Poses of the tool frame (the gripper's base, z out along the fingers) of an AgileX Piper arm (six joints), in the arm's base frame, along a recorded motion.
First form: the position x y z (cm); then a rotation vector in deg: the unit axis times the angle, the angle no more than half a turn.
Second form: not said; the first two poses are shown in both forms.
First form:
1: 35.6, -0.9, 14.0, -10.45, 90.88, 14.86
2: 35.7, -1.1, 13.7, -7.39, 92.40, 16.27
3: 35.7, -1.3, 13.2, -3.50, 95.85, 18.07
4: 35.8, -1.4, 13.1, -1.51, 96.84, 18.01
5: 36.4, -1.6, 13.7, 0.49, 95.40, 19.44
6: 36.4, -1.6, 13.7, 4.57, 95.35, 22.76
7: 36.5, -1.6, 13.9, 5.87, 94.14, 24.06
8: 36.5, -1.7, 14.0, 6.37, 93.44, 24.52
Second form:
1: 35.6, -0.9, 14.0, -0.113, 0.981, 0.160, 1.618
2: 35.7, -1.1, 13.7, -0.079, 0.982, 0.173, 1.643
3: 35.7, -1.3, 13.2, -0.036, 0.982, 0.185, 1.703
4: 35.8, -1.4, 13.1, -0.015, 0.983, 0.183, 1.719
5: 36.4, -1.6, 13.7, 0.005, 0.980, 0.200, 1.699
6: 36.4, -1.6, 13.7, 0.047, 0.972, 0.232, 1.713
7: 36.5, -1.6, 13.9, 0.060, 0.967, 0.247, 1.699
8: 36.5, -1.7, 14.0, 0.066, 0.965, 0.253, 1.690
